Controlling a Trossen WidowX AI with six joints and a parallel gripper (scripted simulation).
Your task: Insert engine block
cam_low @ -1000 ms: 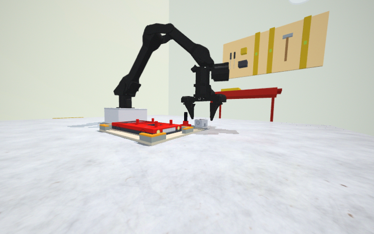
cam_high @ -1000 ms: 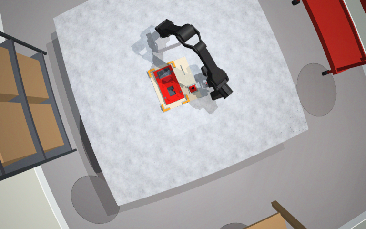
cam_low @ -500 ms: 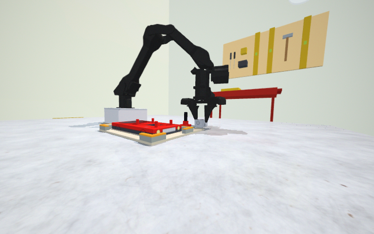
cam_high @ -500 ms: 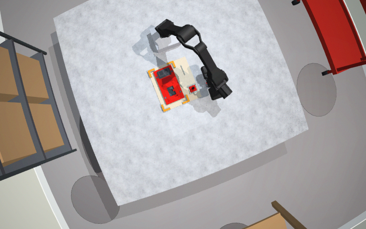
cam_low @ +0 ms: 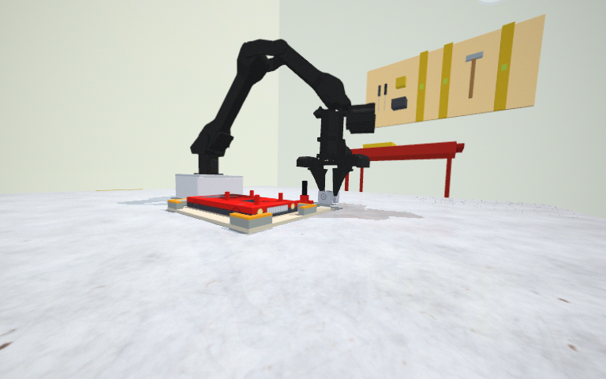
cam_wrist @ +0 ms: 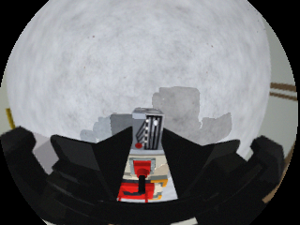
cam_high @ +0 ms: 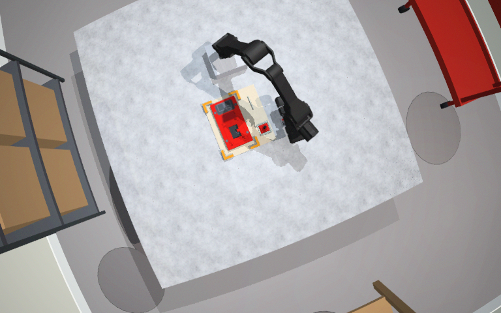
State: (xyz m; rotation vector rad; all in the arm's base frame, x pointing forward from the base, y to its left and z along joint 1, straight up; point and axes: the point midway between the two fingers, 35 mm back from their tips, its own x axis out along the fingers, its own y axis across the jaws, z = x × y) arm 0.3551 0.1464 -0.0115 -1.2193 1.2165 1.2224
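Right now my gripper tip is 20 cm to the left of the beige base plate, 5 cm past it and 1 cm above it. From my gripper tip the other things lie so: grey engine block: 1 cm below.
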